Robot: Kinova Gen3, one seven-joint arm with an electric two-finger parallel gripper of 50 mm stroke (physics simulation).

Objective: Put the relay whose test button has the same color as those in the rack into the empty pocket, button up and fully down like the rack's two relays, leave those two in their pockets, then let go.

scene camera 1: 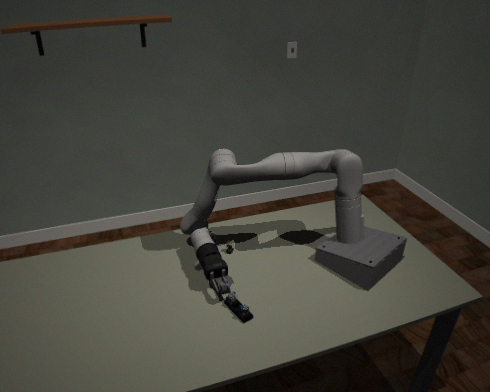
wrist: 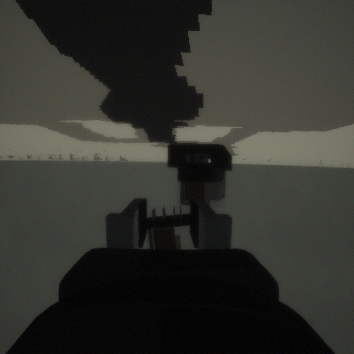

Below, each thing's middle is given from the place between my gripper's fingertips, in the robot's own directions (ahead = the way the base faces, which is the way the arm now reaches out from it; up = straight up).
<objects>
Now: hand 40 mm to the right of the black rack [wrist: 187,171], 40 mm past it and 30 mm above it.
</objects>
